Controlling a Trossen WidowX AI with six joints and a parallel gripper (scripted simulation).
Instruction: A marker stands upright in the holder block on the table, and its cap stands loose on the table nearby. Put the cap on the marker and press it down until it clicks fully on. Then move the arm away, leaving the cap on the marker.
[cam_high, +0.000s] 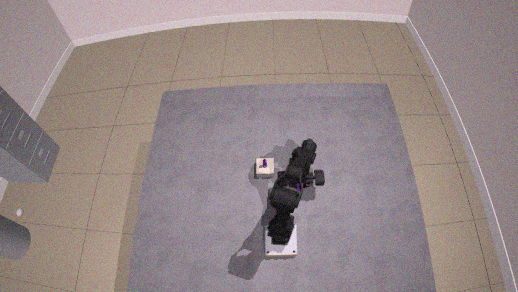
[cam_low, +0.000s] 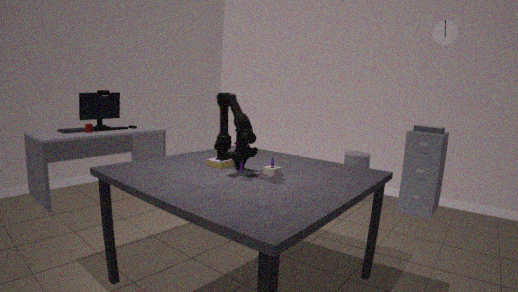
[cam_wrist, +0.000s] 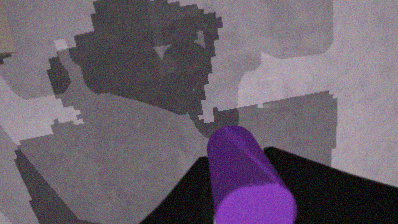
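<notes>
Now: the holder block 9 cm ahead of my gripper tip, 16 cm to the left of it and 1 cm below it. The rest, counted from my gripper tip: purple cap: 1 cm above.
</notes>
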